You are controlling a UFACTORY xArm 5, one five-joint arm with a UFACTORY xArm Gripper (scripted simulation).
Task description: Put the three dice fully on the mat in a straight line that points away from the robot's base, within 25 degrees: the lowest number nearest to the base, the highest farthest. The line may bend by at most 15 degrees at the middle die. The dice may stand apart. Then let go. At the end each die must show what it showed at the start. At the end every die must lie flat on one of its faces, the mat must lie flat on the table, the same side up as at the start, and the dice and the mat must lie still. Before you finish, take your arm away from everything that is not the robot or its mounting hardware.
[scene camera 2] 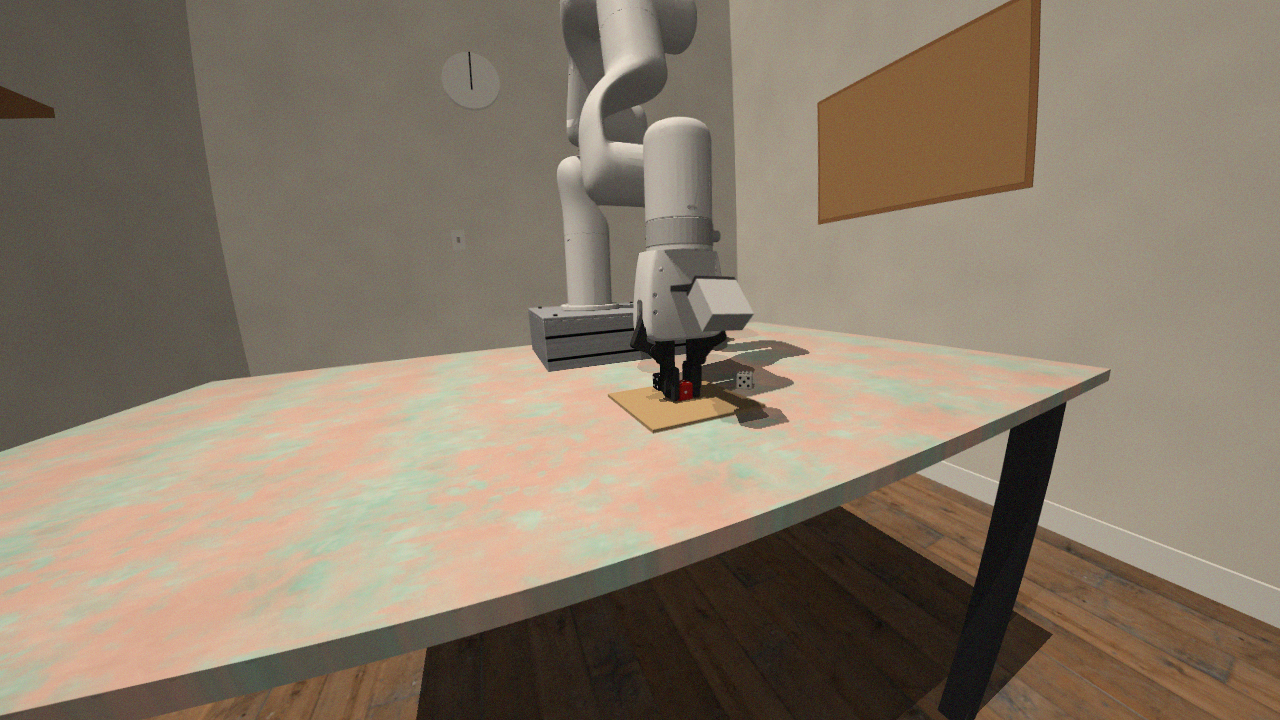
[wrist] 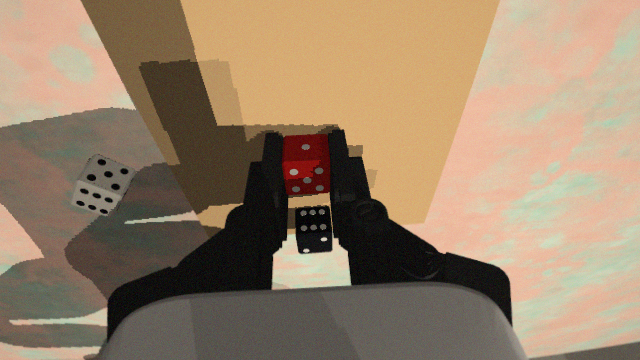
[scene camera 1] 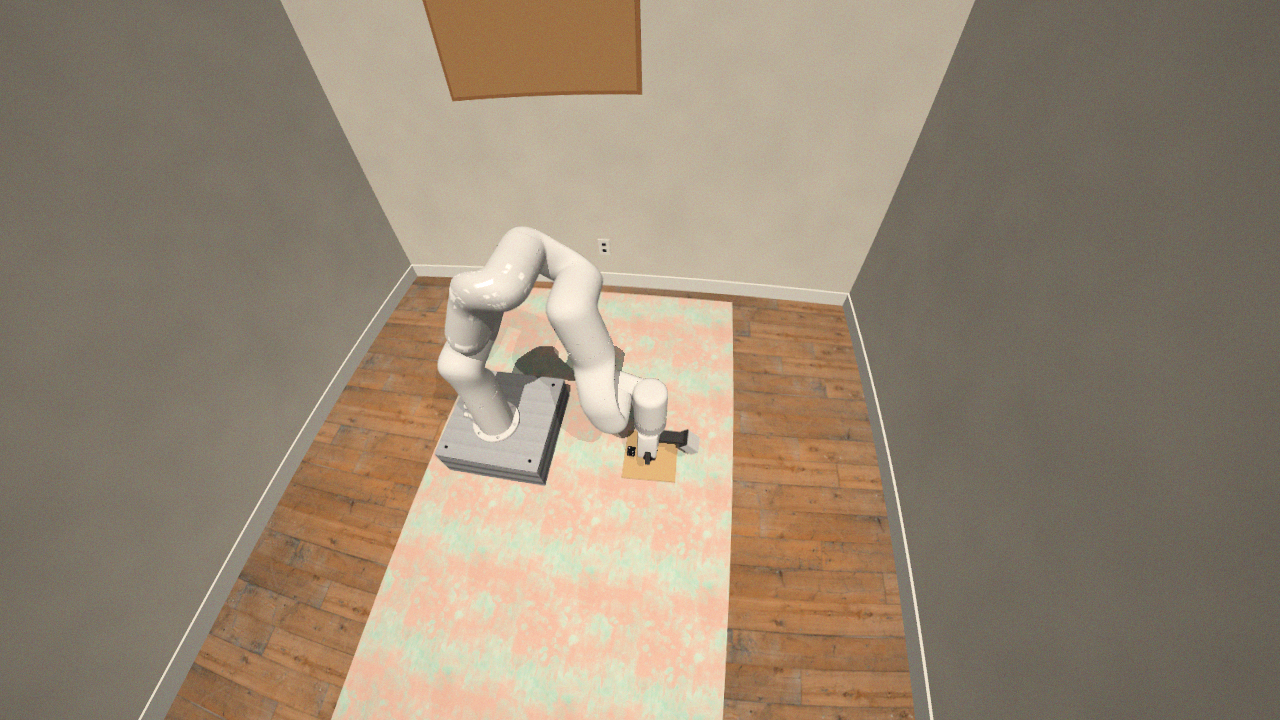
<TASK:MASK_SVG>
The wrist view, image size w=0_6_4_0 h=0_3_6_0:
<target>gripper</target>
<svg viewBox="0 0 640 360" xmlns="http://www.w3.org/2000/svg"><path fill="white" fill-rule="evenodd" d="M529 359L513 330L511 289L507 274L493 264L449 252L445 254L440 253L430 243L389 219L387 209L383 203L371 198L362 157L349 157L345 131L342 129L332 130L332 133L328 133L330 154L329 194L333 237L338 238L339 245L348 251L351 285L272 290L273 254L279 248L282 248L283 241L287 241L289 195L286 193L282 169L283 136L279 136L278 133L266 133L262 162L250 163L243 205L237 206L229 212L225 227L183 258L176 267L171 268L169 266L123 284L111 294L107 304L108 344L99 360Z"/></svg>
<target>tan mat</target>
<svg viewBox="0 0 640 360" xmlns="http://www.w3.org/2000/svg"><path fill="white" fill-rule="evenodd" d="M330 194L289 195L287 235L295 234L295 210L297 208L330 207L331 214ZM80 0L140 115L209 238L225 227L229 212L243 204L249 166L251 162L262 161L266 133L278 133L283 138L290 135L326 134L328 136L328 133L332 133L332 130L344 129L349 157L361 156L363 159L371 198L383 203L388 211L389 219L399 225L424 223L457 132L500 0Z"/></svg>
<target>red die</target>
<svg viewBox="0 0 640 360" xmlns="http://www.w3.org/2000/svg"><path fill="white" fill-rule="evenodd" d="M326 134L290 135L283 138L282 169L288 195L330 192L330 154L328 136Z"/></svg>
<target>black die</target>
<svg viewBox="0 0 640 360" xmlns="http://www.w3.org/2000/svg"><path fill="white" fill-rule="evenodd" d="M330 207L297 208L295 210L295 234L298 253L323 253L333 250Z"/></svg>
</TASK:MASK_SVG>
